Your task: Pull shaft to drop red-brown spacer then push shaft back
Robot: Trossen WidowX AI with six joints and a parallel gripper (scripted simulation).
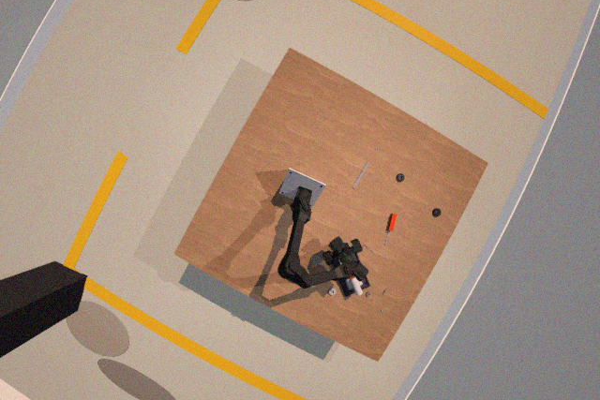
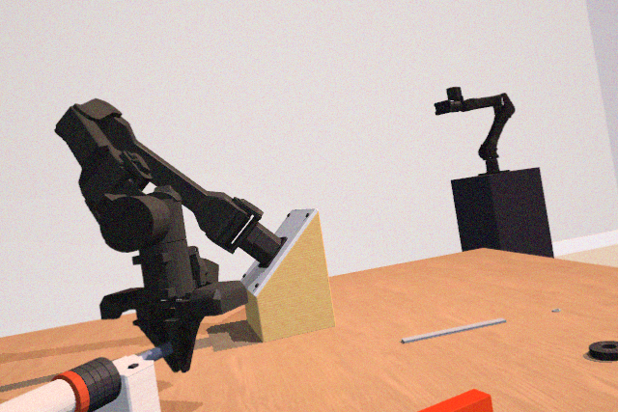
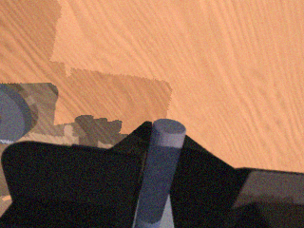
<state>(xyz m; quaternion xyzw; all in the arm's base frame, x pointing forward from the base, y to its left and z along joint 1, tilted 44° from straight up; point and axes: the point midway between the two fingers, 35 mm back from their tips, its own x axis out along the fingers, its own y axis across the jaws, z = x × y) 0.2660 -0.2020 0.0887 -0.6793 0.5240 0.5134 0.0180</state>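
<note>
The blue-grey shaft lies 50 mm ahead of my gripper tip, 60 mm to the right of it and 30 mm above it. Also, from my gripper tip: black collar 100 mm ahead, 100 mm to the right, 30 mm above; orange-red ring 100 mm ahead, 110 mm to the right, 30 mm above; black spacer 90 mm ahead, 100 mm to the right, 30 mm above.
</note>
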